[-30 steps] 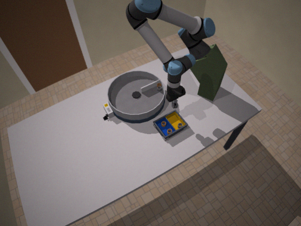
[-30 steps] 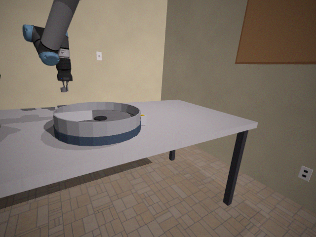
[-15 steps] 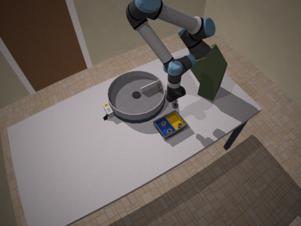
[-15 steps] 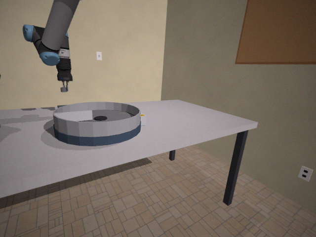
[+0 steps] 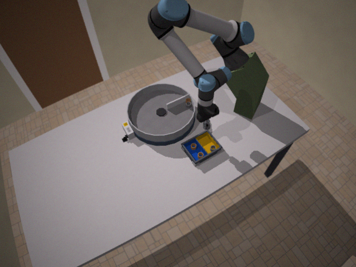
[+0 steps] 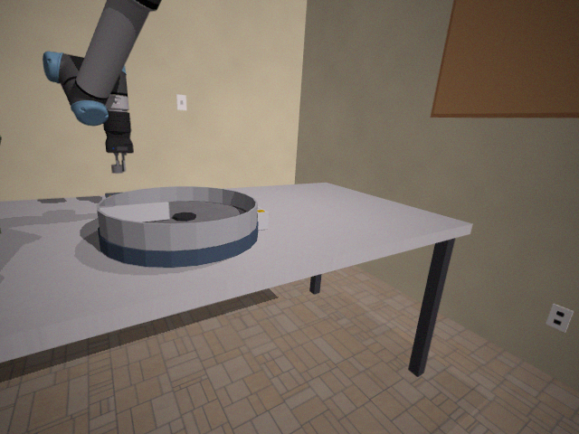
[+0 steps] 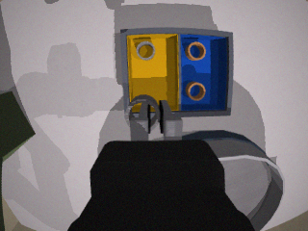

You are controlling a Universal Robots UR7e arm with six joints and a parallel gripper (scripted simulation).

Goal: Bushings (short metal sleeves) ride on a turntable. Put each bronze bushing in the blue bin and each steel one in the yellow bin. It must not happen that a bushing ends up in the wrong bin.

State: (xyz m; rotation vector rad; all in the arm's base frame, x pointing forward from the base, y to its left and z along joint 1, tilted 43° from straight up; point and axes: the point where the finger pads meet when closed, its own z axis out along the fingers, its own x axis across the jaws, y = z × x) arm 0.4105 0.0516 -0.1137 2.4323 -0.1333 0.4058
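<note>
My gripper is now 14 cm above the blue bin, 5 cm short of it and 3 cm to the right of it. The rest, counted from my hand: grey turntable (32 cm to the right, 11 cm below, 6 cm ahead).
</note>
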